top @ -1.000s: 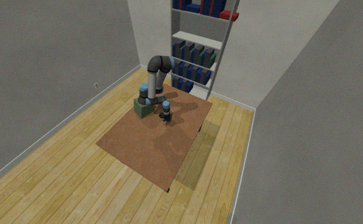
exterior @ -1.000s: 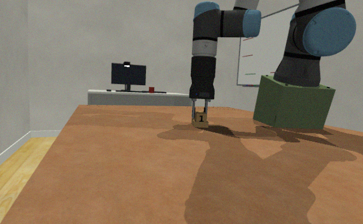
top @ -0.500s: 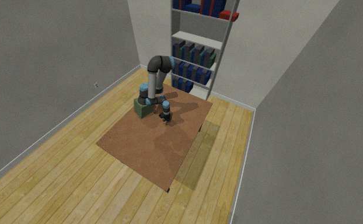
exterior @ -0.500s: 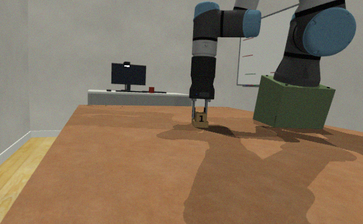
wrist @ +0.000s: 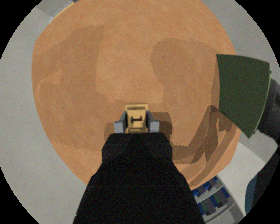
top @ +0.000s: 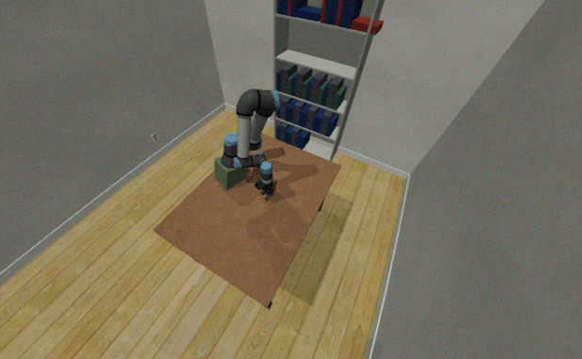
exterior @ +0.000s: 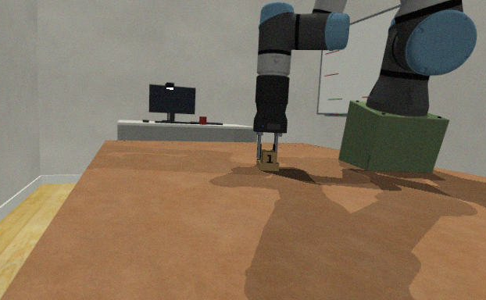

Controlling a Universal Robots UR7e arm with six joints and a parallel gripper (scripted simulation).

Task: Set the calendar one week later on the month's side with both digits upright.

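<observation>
The wooden tray is 10 mm ahead of my hand, 20 mm to the left of it and 30 mm below it.
</observation>
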